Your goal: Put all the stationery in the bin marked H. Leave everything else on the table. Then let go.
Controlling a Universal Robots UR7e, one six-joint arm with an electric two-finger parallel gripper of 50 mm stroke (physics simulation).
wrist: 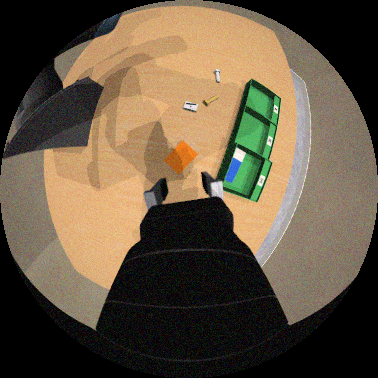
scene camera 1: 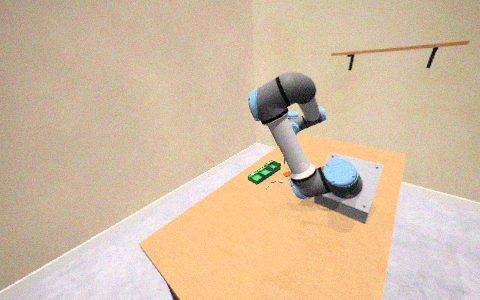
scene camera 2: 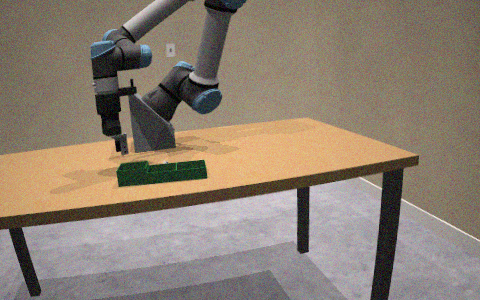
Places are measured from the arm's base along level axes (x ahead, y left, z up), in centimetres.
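Where they show: gripper, fingertip midpoint: [wrist: 183,181] [scene camera 2: 122,152]; arm's base, origin of the base link: [scene camera 2: 155,110].
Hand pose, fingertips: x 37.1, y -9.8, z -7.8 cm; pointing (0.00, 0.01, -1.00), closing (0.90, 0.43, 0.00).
Things, the pixels of their top centre, and the offset from my fingertips. Level surfaces: height alone.
- green three-bin tray, middle of its top: [wrist: 262,131] [scene camera 2: 161,162] [scene camera 1: 264,168] dx +10.6, dy +12.5, dz -1.7 cm
- blue-and-white eraser, middle of its top: [wrist: 233,164] dx +8.1, dy +4.8, dz -4.3 cm
- orange block, middle of its top: [wrist: 180,156] [scene camera 1: 287,173] dx -1.7, dy +3.1, dz -5.3 cm
- silver pencil sharpener, middle of its top: [wrist: 190,105] [scene camera 1: 280,180] dx -2.8, dy +13.2, dz -5.2 cm
- small brass-coloured piece, middle of its top: [wrist: 212,97] dx +0.5, dy +16.3, dz -5.0 cm
- silver bolt, middle of its top: [wrist: 218,73] dx +0.1, dy +23.4, dz -5.0 cm
- wooden table, its level: dz -6.4 cm
My gripper [scene camera 2: 121,145] [wrist: 183,181] is open and empty above the table, beside the end compartment of the green three-bin tray [scene camera 1: 269,175] [scene camera 2: 165,175] [wrist: 260,117]. A blue-and-white eraser [wrist: 233,170] lies in that end compartment, against its wall. An orange block [scene camera 1: 287,174] [wrist: 181,157] lies on the table just ahead of the fingers in the wrist view. A silver pencil sharpener [scene camera 1: 280,181] [wrist: 190,106], a small brass-coloured piece [wrist: 211,100] and a silver bolt [wrist: 217,76] lie on the table beyond it. The letters on the bin labels are too small to read.
The grey robot base [scene camera 1: 370,172] [scene camera 2: 152,131] stands on the wooden table [scene camera 1: 225,225] [scene camera 2: 280,145] [wrist: 200,50]. The tray lies between the small items and the table's edge. In the first scene view the arm hides most of the gripper.
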